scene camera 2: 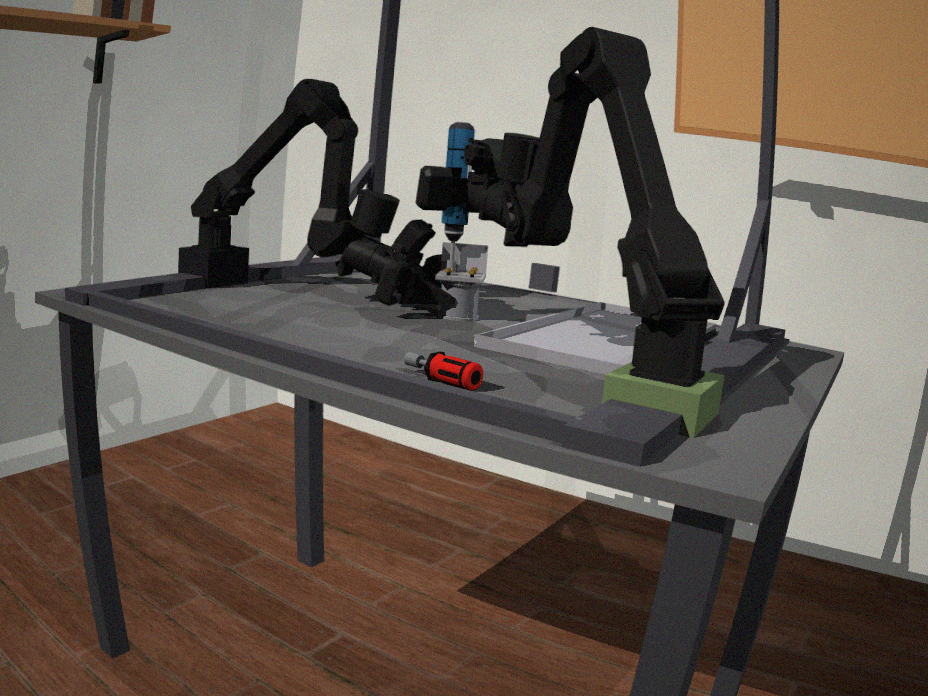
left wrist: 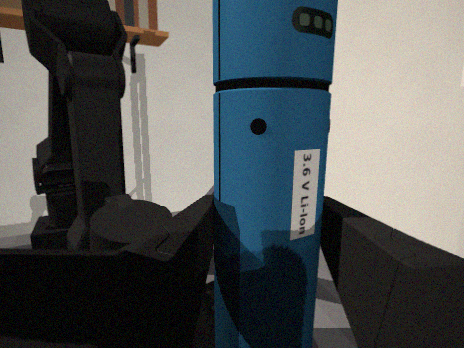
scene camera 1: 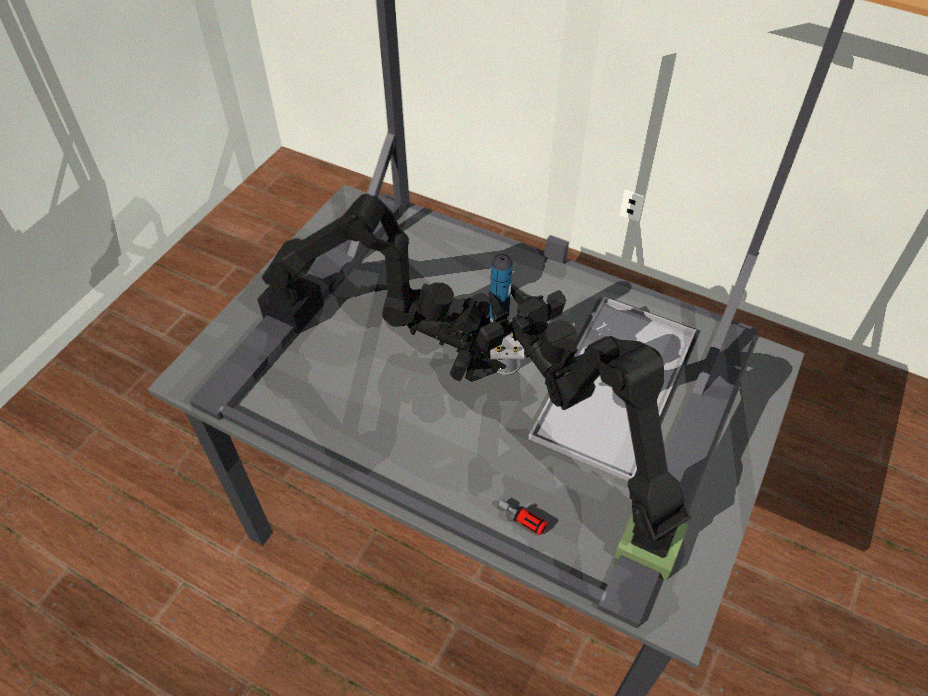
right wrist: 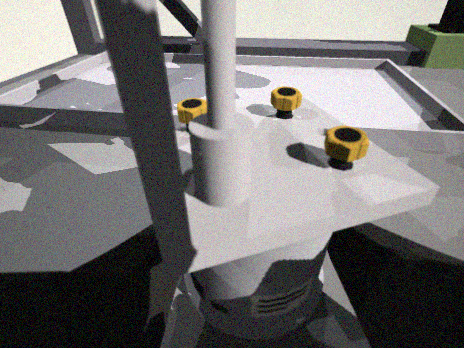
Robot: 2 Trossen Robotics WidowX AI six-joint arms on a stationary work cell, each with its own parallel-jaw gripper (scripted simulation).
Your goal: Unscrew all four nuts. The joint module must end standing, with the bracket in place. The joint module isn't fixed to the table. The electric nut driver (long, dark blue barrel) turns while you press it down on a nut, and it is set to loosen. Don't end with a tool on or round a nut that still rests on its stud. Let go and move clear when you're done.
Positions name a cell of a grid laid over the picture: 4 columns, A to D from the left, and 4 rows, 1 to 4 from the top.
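In scene camera 1 I see my left gripper (scene camera 1: C2) together with a shallow white tray (scene camera 1: C3). Scene camera 2 gives me my left gripper (scene camera 2: B2) and my right gripper (scene camera 2: B2), a blue electric nut driver (scene camera 2: B1), a red-handled tool (scene camera 2: C3), a white L-shaped bracket (scene camera 2: C2) and the shallow white tray (scene camera 2: C2). The left wrist view shows me the blue electric nut driver (left wrist: C2) and my left gripper (left wrist: C3), but the red-handled tool is out of frame in the left wrist view. In the right wrist view I find a joint module (right wrist: C4), a nut (right wrist: C2) and the shallow white tray (right wrist: D2). The red-handled tool is out of frame in the right wrist view.
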